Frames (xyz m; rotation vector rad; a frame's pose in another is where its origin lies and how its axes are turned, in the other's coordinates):
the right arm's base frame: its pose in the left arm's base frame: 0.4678 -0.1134 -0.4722 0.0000 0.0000 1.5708
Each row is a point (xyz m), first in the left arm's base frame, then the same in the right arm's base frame.
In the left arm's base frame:
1: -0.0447 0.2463 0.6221
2: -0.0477 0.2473 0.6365
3: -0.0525 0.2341 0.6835
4: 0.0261 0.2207 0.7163
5: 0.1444 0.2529 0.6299
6: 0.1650 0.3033 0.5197
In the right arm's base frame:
1: 0.3597 0.5125 1.0943
2: 0.3607 0.5155 1.1087
3: 0.3475 0.5203 1.1557
4: 0.3341 0.4417 1.1885
5: 0.3663 0.3234 1.1021
6: 0.4167 0.3028 0.9919

